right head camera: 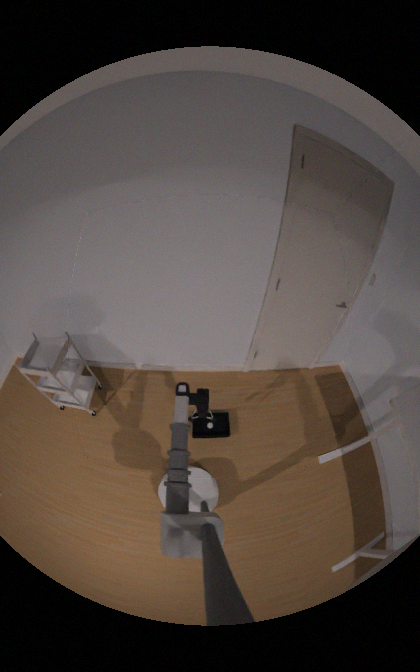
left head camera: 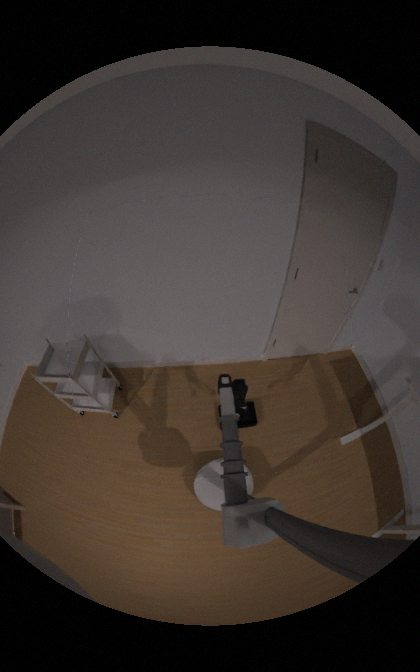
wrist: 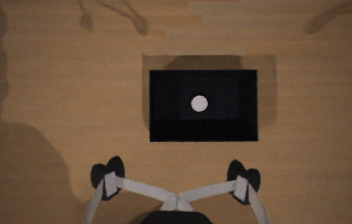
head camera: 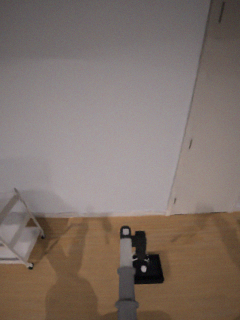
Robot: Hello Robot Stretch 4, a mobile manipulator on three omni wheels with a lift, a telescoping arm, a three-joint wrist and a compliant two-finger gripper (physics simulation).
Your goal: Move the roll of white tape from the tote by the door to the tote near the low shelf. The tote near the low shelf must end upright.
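Places are measured from the robot's base along level axes (x ahead, y left, z up), in centimetres.
Where they show: gripper, fingertip midpoint: (wrist: 175, 171) (head camera: 139, 263).
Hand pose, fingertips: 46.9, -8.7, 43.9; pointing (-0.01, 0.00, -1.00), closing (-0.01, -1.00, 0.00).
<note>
Things, the pixels of their top centre, and the offset from my fingertips, as dx, dy, dz. "spot": a spot on its surface instead.
- white tape, middle of its top: (wrist: 199, 103) (head camera: 143, 268) +10.8, -7.4, -43.9
- white three-tier cart, surface spot: (head camera: 20, 227) spot: +26.4, +103.5, -1.9
The black tote by the door (head camera: 156, 272) (left head camera: 251, 419) (right head camera: 223, 431) (wrist: 165, 131) stands upright on the floor. The roll of white tape (head camera: 144, 268) (right head camera: 210, 425) (wrist: 199, 103) lies inside it, near the middle, and shows as a small white disc. My gripper (wrist: 175, 171) (right head camera: 202, 416) is open and empty, pointing down above the floor. In the wrist view its fingertips are below the tote's near edge, spread to either side of the tape. In the left head view the arm and wrist hide part of the tote. The tote near the low shelf does not show.
A white three-tier cart (head camera: 20, 227) (left head camera: 75, 376) (right head camera: 51, 372) stands by the wall at the left. The door (head camera: 210, 150) (left head camera: 330, 250) (right head camera: 315, 250) is at the right. Pale furniture legs (left head camera: 370, 430) (right head camera: 350, 448) stand at the right. The round white base (left head camera: 207, 485) (right head camera: 202, 485) is under the arm.
</note>
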